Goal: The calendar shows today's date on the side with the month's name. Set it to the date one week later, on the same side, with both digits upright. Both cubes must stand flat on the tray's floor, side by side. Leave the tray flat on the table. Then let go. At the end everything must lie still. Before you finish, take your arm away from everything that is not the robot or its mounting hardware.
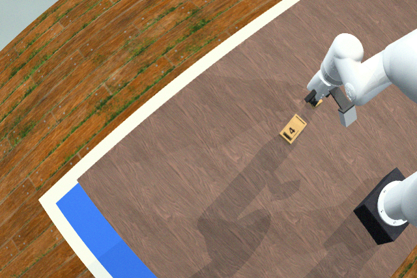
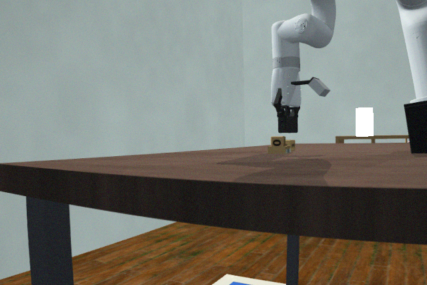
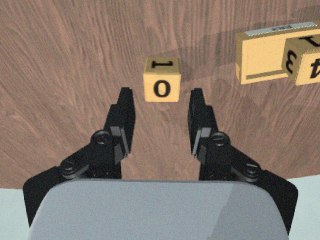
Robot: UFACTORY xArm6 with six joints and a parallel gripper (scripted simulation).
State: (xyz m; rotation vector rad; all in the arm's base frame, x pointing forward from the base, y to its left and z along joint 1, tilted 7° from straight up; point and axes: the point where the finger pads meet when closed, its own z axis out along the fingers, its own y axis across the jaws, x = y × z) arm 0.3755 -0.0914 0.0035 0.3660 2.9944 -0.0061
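Now: the wooden cube 5 cm below my hand. Round my hand: tray (11 cm to the left, 6 cm below).
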